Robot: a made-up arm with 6 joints. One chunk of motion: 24 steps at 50 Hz.
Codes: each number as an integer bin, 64 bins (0 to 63) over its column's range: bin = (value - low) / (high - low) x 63, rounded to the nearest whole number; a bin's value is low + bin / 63 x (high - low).
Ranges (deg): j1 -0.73..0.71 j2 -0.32..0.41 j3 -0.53..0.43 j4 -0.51..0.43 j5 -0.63..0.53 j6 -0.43..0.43
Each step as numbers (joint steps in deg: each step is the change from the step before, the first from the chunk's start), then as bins.
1 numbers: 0.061 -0.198 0.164 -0.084 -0.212 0.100
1 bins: 35 11 46 29 23 39
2 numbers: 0.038 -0.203 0.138 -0.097 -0.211 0.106
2 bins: 34 10 44 28 23 39
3 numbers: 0.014 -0.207 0.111 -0.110 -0.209 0.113
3 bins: 33 10 42 27 23 40
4 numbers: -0.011 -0.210 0.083 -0.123 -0.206 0.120
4 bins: 31 9 40 26 23 40
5 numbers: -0.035 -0.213 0.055 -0.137 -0.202 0.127
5 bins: 30 9 38 25 23 41
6 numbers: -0.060 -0.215 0.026 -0.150 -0.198 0.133
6 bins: 29 9 36 24 23 41
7 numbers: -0.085 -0.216 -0.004 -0.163 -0.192 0.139
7 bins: 28 9 35 23 24 42
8 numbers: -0.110 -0.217 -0.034 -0.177 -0.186 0.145
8 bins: 27 9 33 22 24 42
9 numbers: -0.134 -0.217 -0.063 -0.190 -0.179 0.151
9 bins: 26 9 31 21 24 43
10 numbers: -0.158 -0.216 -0.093 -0.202 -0.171 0.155
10 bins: 25 9 29 21 25 43
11 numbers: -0.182 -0.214 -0.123 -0.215 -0.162 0.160
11 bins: 24 9 27 20 25 43
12 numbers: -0.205 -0.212 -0.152 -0.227 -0.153 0.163
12 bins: 23 9 25 19 26 43
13 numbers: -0.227 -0.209 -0.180 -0.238 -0.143 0.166
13 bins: 22 10 23 18 26 44
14 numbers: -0.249 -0.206 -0.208 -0.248 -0.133 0.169
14 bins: 21 10 21 18 27 44
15 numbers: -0.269 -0.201 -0.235 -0.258 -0.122 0.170
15 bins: 20 10 19 17 28 44
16 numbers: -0.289 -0.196 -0.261 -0.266 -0.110 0.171
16 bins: 19 11 18 16 28 44
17 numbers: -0.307 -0.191 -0.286 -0.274 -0.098 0.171
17 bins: 19 11 16 16 29 44
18 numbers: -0.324 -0.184 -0.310 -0.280 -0.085 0.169
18 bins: 18 12 14 15 30 44
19 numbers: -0.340 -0.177 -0.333 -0.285 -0.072 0.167
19 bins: 17 12 13 15 30 44
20 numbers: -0.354 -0.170 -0.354 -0.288 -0.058 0.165
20 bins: 16 13 12 15 31 44
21 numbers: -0.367 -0.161 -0.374 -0.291 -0.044 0.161
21 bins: 16 14 10 15 32 43
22 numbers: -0.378 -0.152 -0.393 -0.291 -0.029 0.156
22 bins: 15 14 9 15 33 43
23 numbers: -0.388 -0.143 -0.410 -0.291 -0.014 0.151
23 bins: 15 15 8 15 33 43
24 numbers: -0.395 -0.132 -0.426 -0.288 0.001 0.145
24 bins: 15 16 7 15 34 42
